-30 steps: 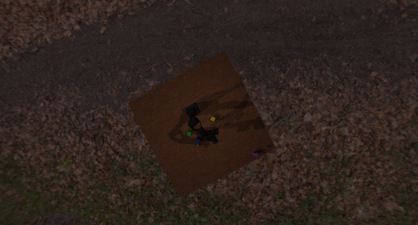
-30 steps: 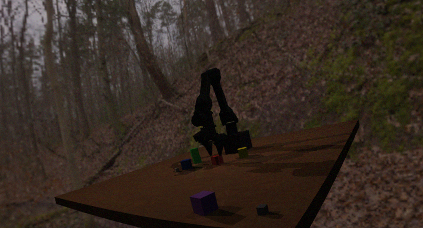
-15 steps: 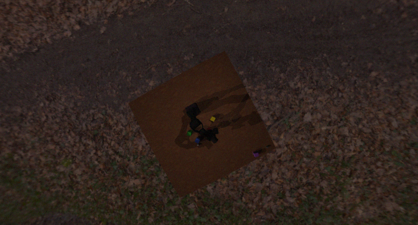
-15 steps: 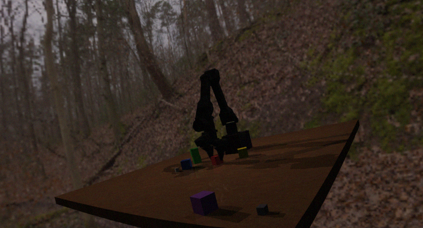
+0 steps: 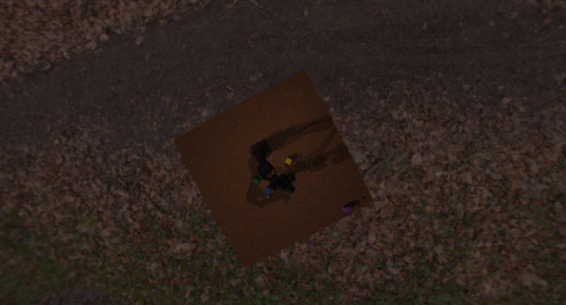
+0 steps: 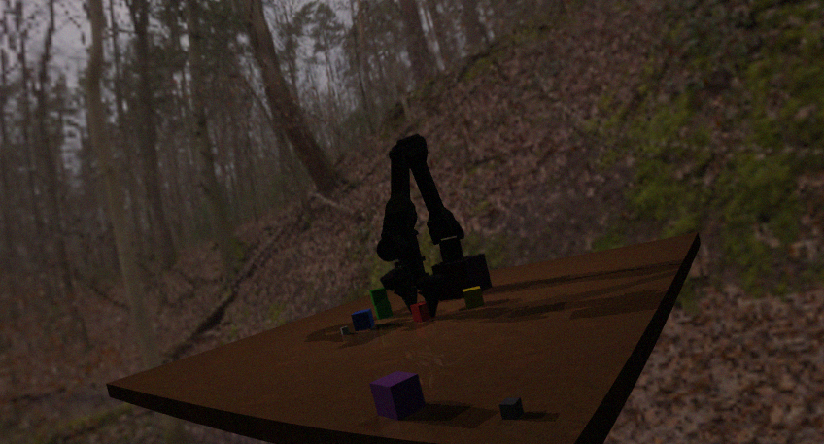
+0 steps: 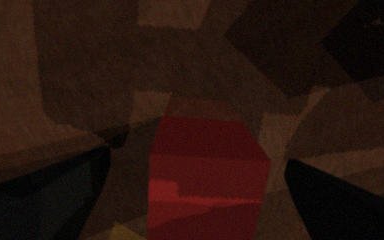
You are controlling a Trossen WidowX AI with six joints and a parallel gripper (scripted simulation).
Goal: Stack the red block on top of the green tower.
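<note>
My gripper tip is 17 cm to the left of the blue block, 5 cm short of it and 1 cm below it. Also, from my gripper tip: yellow block 10 cm behind, 9 cm to the left, 1 cm above; then red block 1 cm above; then tiny pale cube 19 cm to the right, 11 cm ahead.
</note>
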